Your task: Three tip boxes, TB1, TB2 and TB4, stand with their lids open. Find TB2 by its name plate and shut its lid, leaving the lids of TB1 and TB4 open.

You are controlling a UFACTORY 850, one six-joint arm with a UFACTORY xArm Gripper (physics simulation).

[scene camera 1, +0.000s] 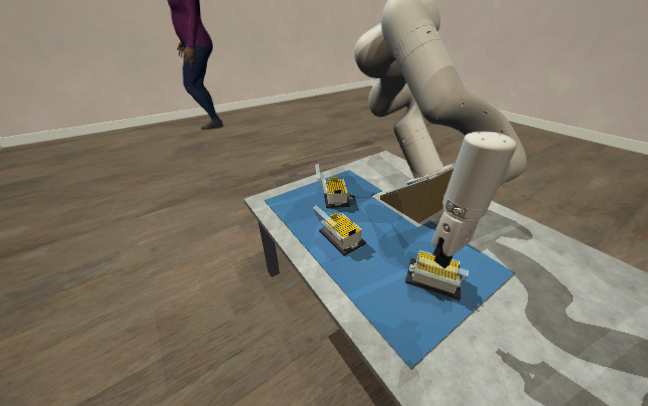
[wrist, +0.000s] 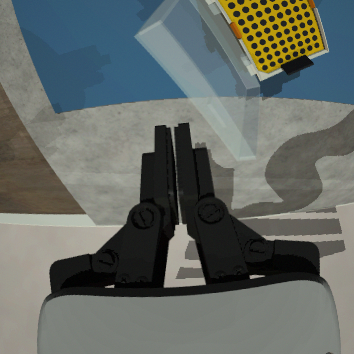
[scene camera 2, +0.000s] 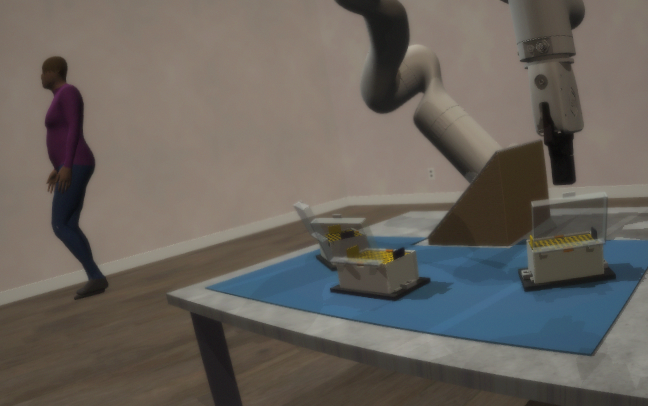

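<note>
TB2 (scene camera 1: 434,281) (scene camera 2: 565,266) (wrist: 280,35) is the pale box with a yellow rack nearest the gripper; its name plate cannot be read here. Its clear lid (scene camera 2: 570,217) (wrist: 172,65) stands open on its far side. My gripper (scene camera 1: 443,262) (scene camera 2: 564,182) (wrist: 174,143) is shut and empty. It hangs above and behind the lid's top edge in the scene camera 2 view, apart from it. The middle box (scene camera 1: 350,239) (scene camera 2: 367,277) and far box (scene camera 1: 338,198) (scene camera 2: 345,246) have open lids. Their name plates cannot be read, so which is TB1 or TB4 cannot be told.
The boxes stand on a blue mat (scene camera 1: 380,300) (scene camera 2: 480,315) on a grey table (scene camera 1: 575,345) (scene camera 2: 425,350). A brown wedge bracket (scene camera 1: 417,200) (scene camera 2: 520,200) is at the arm's base. A person (scene camera 1: 192,50) (scene camera 2: 67,130) stands beyond the table on the left.
</note>
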